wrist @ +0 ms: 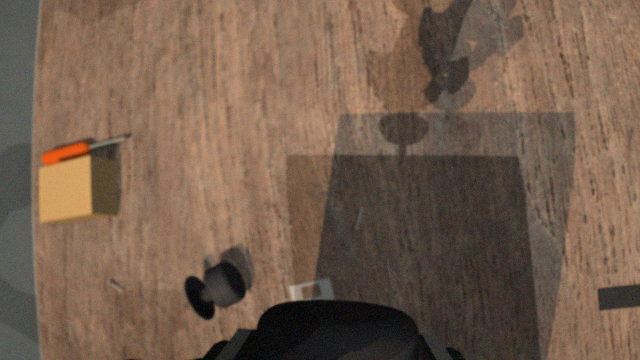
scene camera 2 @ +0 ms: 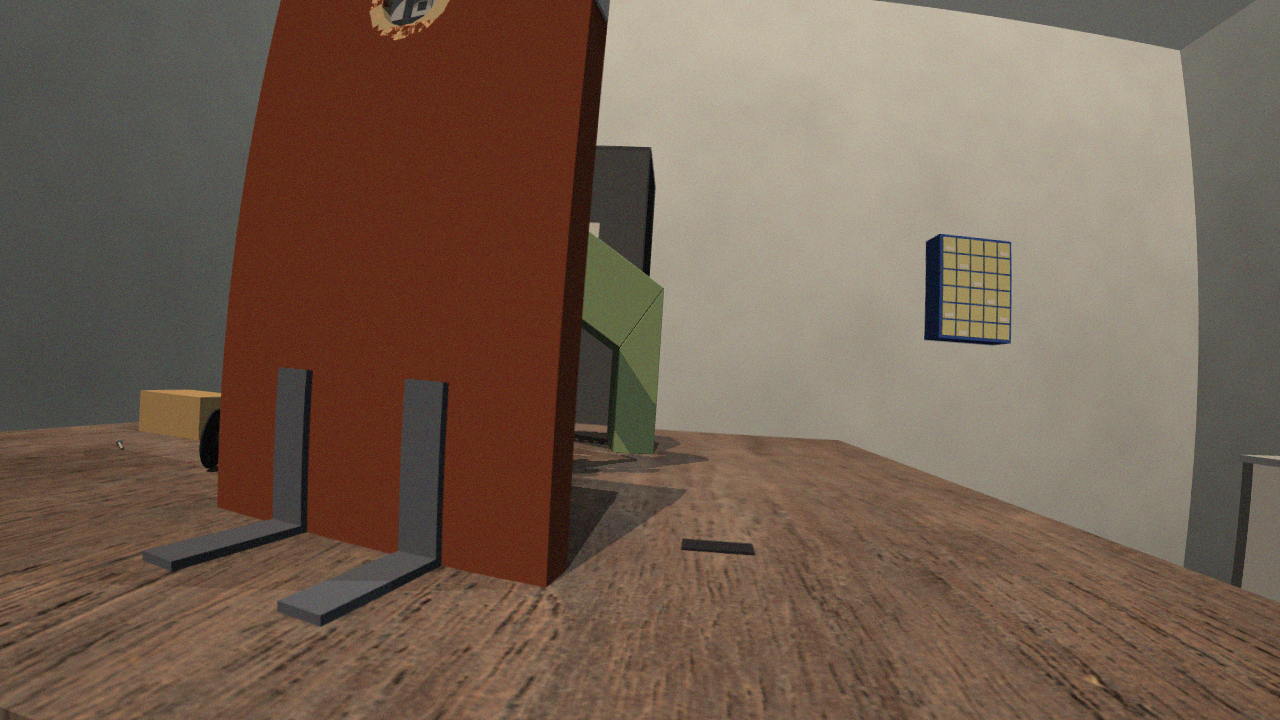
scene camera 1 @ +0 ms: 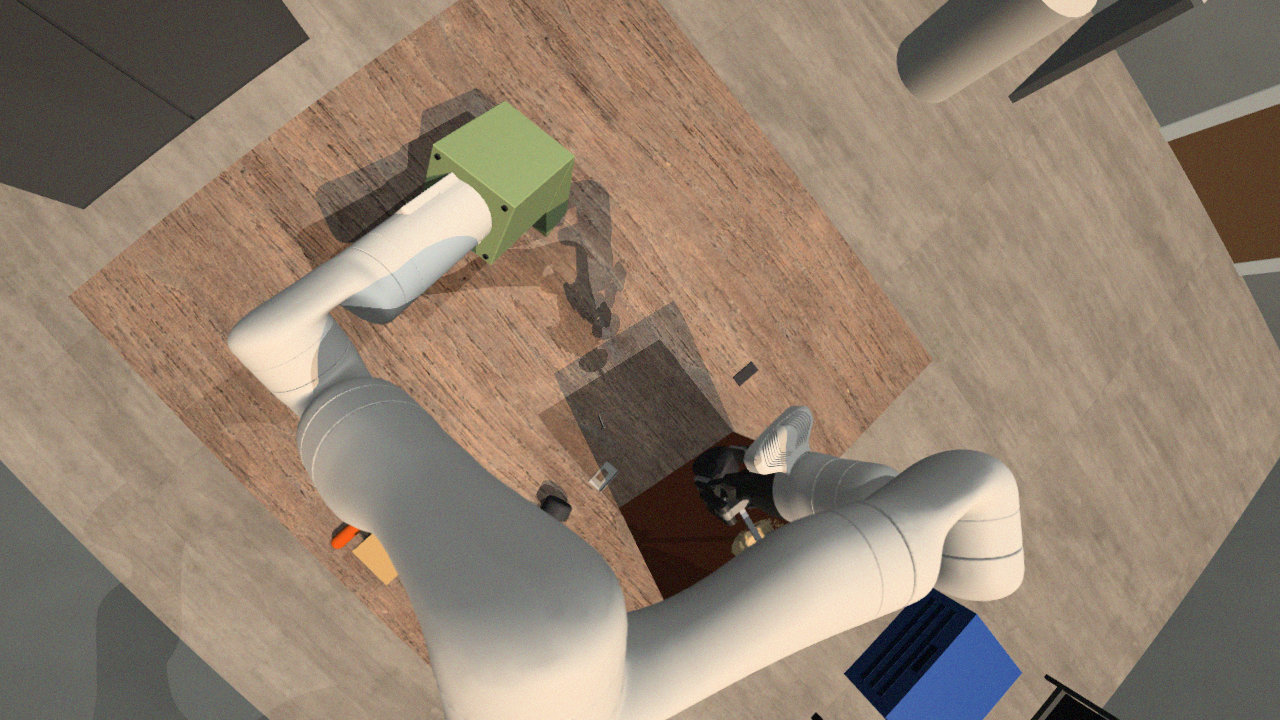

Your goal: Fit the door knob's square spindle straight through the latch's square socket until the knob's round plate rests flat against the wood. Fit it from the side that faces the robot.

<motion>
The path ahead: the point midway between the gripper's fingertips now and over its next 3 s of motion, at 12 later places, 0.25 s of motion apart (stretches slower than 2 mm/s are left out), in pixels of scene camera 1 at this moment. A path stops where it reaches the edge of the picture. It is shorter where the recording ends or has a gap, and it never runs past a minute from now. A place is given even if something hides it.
The gripper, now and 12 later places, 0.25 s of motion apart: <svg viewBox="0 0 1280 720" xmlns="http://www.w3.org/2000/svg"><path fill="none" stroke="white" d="M715 467L715 467L715 468L715 468L716 469L716 469L717 470L717 471L719 473L718 473L719 474L720 476L721 477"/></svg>
</motion>
